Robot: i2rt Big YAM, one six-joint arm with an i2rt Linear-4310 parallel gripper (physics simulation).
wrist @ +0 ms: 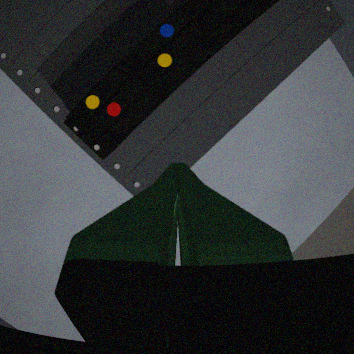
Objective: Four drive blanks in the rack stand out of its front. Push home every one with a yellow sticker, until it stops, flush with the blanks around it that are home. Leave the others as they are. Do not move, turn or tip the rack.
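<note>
The dark rack (200,95) stands tilted across the upper part of the wrist view. Its dark front shows two yellow stickers (92,102) (164,60), a red sticker (114,109) beside the lower-left yellow one, and a blue sticker (167,30) above the other yellow one. The picture is too dark to tell where one blank ends or how far each stands out. My gripper (177,174) is shut and empty. Its green fingertips show just below the rack's lower edge in the view, apart from the stickers; whether they touch the rack cannot be told.
A row of small pale dots (56,109) runs along the rack's left edge, with another dot near its top right corner. A pale grey surface (280,150) lies on both sides of the rack. A brownish surface (330,235) shows at the right edge.
</note>
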